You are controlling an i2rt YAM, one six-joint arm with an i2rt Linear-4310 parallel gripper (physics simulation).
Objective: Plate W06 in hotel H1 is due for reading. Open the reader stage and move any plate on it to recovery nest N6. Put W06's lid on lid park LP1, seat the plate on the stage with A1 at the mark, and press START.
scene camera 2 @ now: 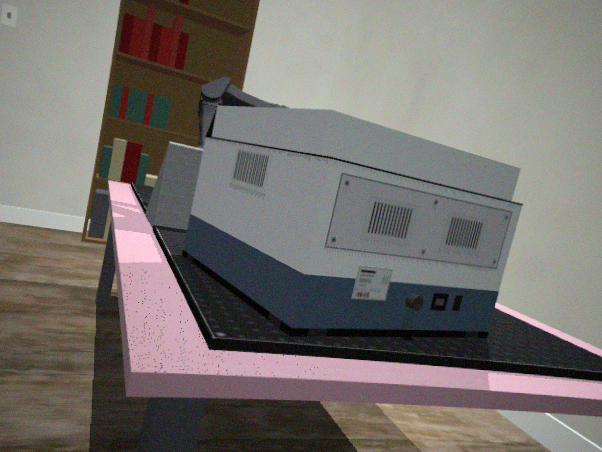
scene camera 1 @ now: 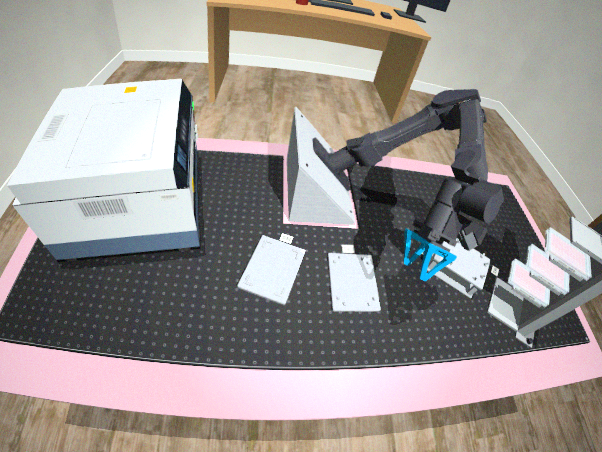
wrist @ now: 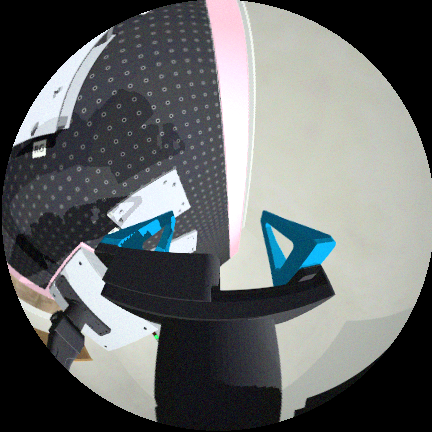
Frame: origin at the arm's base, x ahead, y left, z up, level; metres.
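Seen in the pictures: gripper, between the fingertips: (scene camera 1: 413, 271) (wrist: 217, 214); arm's base, origin of its link: (scene camera 1: 331, 165) (wrist: 80, 307).
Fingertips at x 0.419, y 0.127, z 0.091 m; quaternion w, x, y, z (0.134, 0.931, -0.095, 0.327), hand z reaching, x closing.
Observation:
Pixels of each thing's top centre, then the offset from my fingertips to it. "spot": a spot on its surface instead. Level surfaces: height alone.
- hotel rack, a spot on its surface: (scene camera 1: 555, 302) spot: 0.073 m ahead, 0.418 m left, 0.015 m down
- white reader, centre of its top: (scene camera 2: 359, 135) (scene camera 1: 108, 120) 0.282 m back, 0.706 m right, 0.111 m up
- tilted, centre of its top: (scene camera 1: 273, 266) (wrist: 177, 252) 0.088 m back, 0.287 m right, 0.150 m down
- straighter, centre of its top: (wrist: 154, 212) (scene camera 1: 354, 278) 0.062 m back, 0.081 m right, 0.148 m down
- black perforated mat, height of its surface: 0.168 m down
- pink table, height of its surface: 0.180 m down
My gripper (scene camera 1: 431, 254) (wrist: 217, 214) is open and empty, its two blue fingers wide apart above the mat. In scene camera 1 it hangs beside a raised white stand (scene camera 1: 467, 265) (wrist: 47, 90) at the right. The hotel rack (scene camera 1: 555, 302) at the far right holds several pale pink-topped plates (scene camera 1: 570, 252); their labels are too small to read. The white reader (scene camera 1: 107, 145) (scene camera 2: 260, 195) stands at the left; no extended stage shows. Two flat white pads, one tilted (scene camera 1: 272, 270) and one straighter (scene camera 1: 354, 285) (wrist: 150, 200), lie on the mat; I cannot read which is LP1 or N6.
The arm's white wedge-shaped base mount (scene camera 1: 320, 195) (scene camera 2: 172, 187) (wrist: 95, 305) stands between the reader and the gripper. A black perforated mat (scene camera 1: 200, 320) covers most of the pink table (scene camera 1: 300, 392) (scene camera 2: 140, 300) (wrist: 235, 125). A wooden desk (scene camera 1: 320, 22) stands behind.

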